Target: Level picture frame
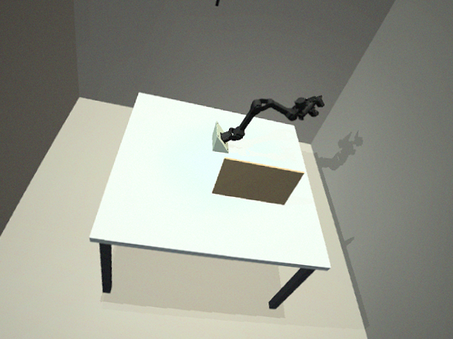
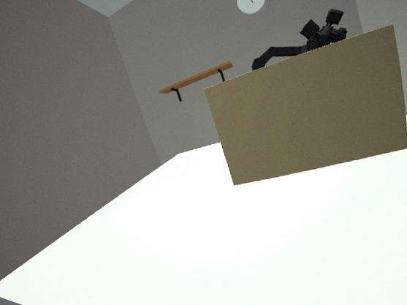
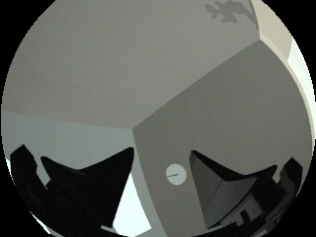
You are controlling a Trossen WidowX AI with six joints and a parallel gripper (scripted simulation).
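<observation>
My gripper tip is now 520 mm short of the picture frame, 460 mm to the left of it and 320 mm above it. From my gripper tip the other things lie so: tan wall panel 530 mm ahead, 440 mm to the right, 330 mm below.
</observation>
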